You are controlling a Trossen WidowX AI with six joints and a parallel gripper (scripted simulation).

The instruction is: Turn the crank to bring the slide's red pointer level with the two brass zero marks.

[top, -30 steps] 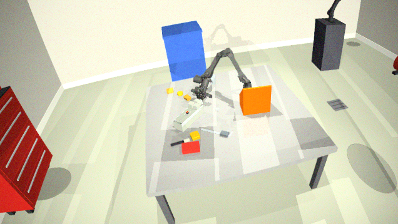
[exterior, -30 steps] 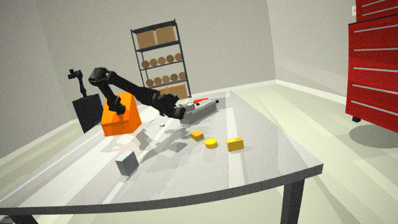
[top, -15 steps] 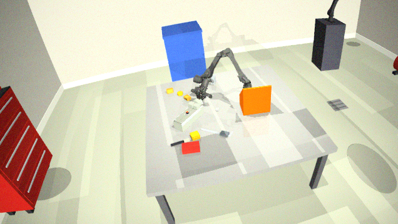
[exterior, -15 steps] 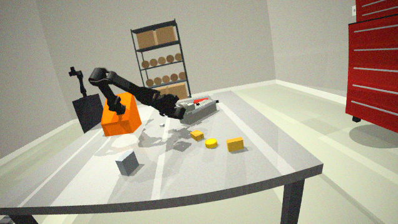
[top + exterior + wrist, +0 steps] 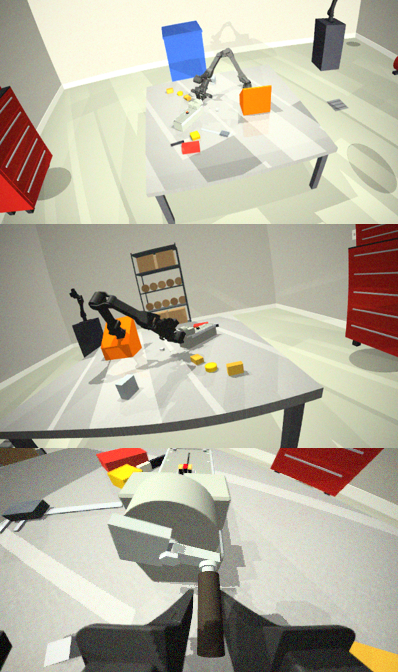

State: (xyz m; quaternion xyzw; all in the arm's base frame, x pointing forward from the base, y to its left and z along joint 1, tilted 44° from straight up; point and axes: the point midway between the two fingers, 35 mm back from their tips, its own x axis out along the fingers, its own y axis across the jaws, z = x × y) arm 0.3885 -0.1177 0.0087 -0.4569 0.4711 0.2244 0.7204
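The dark brown crank handle lies 1 cm behind my gripper tip, 1 cm to the right of it and 3 cm above it. Also, from my gripper tip: yellow block 5 cm ahead, 34 cm to the left, 4 cm below; grey cube 17 cm behind, 38 cm to the right, 2 cm below; red pointer 9 cm ahead, 14 cm to the left, 3 cm above.
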